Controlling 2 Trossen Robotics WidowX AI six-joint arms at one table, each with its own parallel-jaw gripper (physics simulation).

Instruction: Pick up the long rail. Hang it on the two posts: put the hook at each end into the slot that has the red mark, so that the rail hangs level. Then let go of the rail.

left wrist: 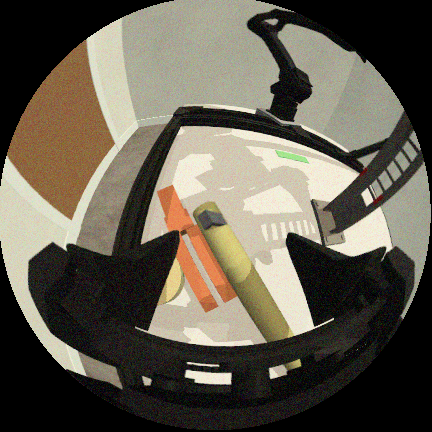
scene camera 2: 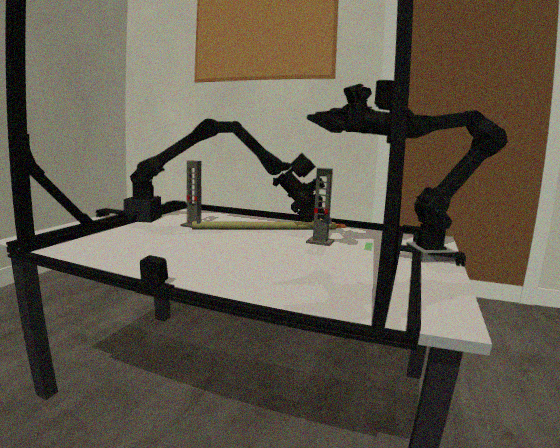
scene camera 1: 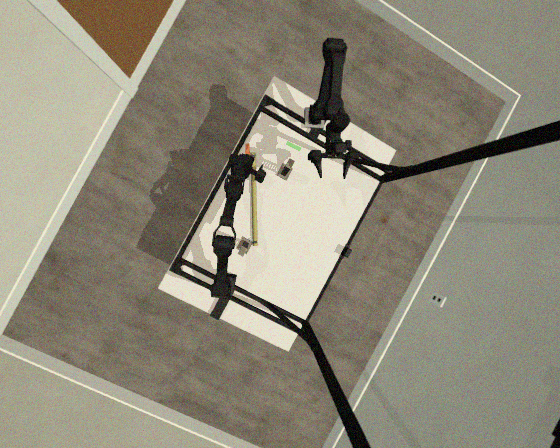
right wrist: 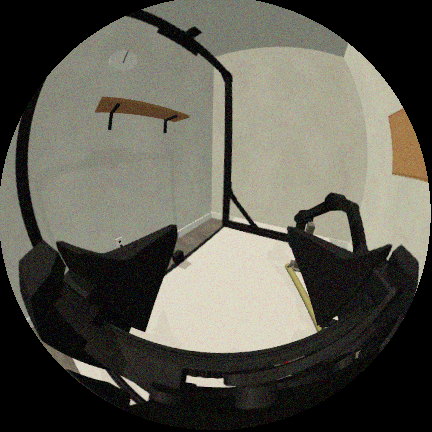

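Where they show: left gripper, fingertip midpoint: (left wrist: 234, 237) (scene camera 1: 254, 160); right gripper, fingertip midpoint: (scene camera 2: 310, 115) (scene camera 1: 332, 178) (right wrist: 235, 231); left arm's base, origin of the base link: (scene camera 2: 142, 197) (scene camera 1: 223, 286); right arm's base, origin of the base link: (left wrist: 279, 115) (scene camera 2: 430, 246) (scene camera 1: 314, 117).
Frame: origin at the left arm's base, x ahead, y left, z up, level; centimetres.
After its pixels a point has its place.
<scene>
The long yellow-green rail (scene camera 1: 255, 210) @(x 39.3, y -7.3, z -5.2 cm) (scene camera 2: 250, 225) @(x 39.9, y -7.8, z -6.0 cm) (left wrist: 231, 255) @(x 62.3, y -1.0, z -5.1 cm) (right wrist: 300, 287) @(x 35.7, y -8.2, z -5.2 cm) lies on the table, a dark hook at its end in the left wrist view. Two grey slotted posts stand upright: one post (scene camera 1: 244, 244) @(x 22.8, y -5.7, z 6.0 cm) (scene camera 2: 194, 192) @(x 21.4, y -7.3, z 3.7 cm) by the rail's far-left end in scene camera 2, the other post (scene camera 1: 286, 169) @(x 60.0, y -17.0, z 9.2 cm) (scene camera 2: 323, 205) @(x 62.6, y -19.2, z 3.5 cm) (left wrist: 345, 207) @(x 62.2, y -18.7, z -4.0 cm) nearer the rail's other end. Both show red marks in scene camera 2. My left gripper (left wrist: 234, 237) @(x 63.5, y -1.6, z -4.7 cm) is open above the rail's hooked end, the rail showing between its fingers; scene camera 1 hides its fingertips. My right gripper (scene camera 1: 333, 176) @(x 57.2, y -33.7, z 27.0 cm) (right wrist: 235, 231) @(x 57.2, y -33.7, z 27.0 cm) is open and empty, high above the table.
An orange two-pronged object (scene camera 1: 247, 149) @(x 68.3, y 3.0, z -6.5 cm) (scene camera 2: 341, 226) @(x 69.8, y 2.3, z -7.0 cm) (left wrist: 194, 265) @(x 62.3, y 1.9, z -6.5 cm) lies close beside the rail's hooked end. A tan round object (left wrist: 175, 285) @(x 61.0, y 3.5, z -4.9 cm) is partly hidden by a left finger. A green strip (scene camera 1: 293, 146) @(x 75.6, y -19.4, z -7.5 cm) (scene camera 2: 368, 246) @(x 75.6, y -20.1, z -7.5 cm) (left wrist: 292, 156) @(x 75.7, y -19.2, z -7.5 cm) lies on the table. Black frame bars edge the table.
</scene>
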